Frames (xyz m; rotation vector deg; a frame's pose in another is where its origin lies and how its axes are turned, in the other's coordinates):
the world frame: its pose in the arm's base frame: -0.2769 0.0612 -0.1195 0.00 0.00 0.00
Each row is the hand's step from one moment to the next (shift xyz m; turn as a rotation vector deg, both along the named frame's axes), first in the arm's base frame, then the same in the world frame.
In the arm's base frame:
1: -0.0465 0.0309 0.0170 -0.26 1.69 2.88
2: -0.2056 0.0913 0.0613 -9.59 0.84 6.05
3: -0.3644 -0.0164 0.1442 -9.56 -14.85 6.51
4: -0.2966 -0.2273 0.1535 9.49 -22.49 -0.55
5: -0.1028 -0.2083 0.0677 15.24 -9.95 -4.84
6: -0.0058 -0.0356 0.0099 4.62 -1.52 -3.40
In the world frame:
1: -0.0465 0.0309 0.0170 -0.26 1.69 2.88
2: -0.2056 0.0913 0.0613 -9.59 0.84 6.05
3: -0.3644 -0.0164 0.1442 -9.56 -14.85 6.51
4: -0.2966 -0.2273 0.1535 9.49 -22.49 -0.55
5: -0.1028 -0.2083 0.0677 15.24 -9.95 -4.84
6: -0.0058 -0.0356 0.0099 4.62 -1.52 -3.40

